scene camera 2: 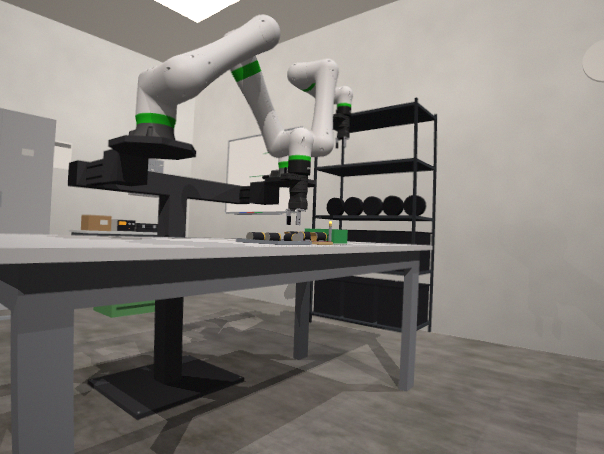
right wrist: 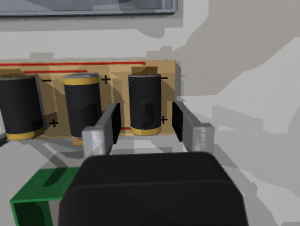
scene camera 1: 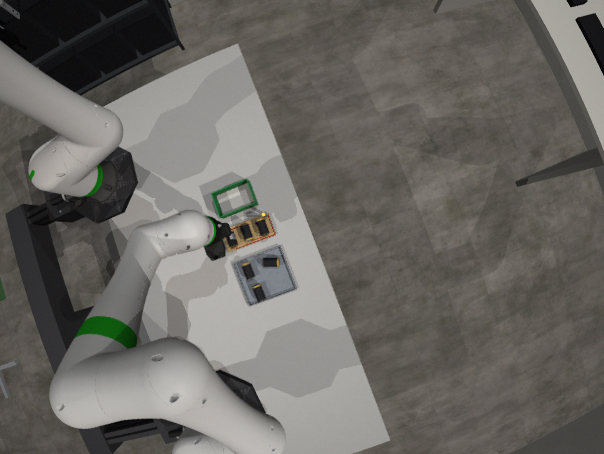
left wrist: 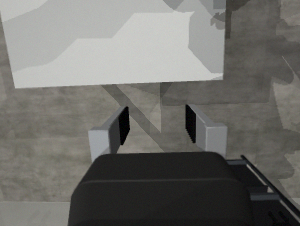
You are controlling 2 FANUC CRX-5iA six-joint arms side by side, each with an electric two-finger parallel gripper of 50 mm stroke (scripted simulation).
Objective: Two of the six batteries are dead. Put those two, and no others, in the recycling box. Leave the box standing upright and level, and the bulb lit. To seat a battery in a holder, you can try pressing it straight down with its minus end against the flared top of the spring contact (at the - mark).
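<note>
Grey tray (scene camera 1: 275,281) visible; out of frame in the left wrist view. My left gripper (left wrist: 157,117), visible. My right gripper (right wrist: 146,114), likewise.
</note>
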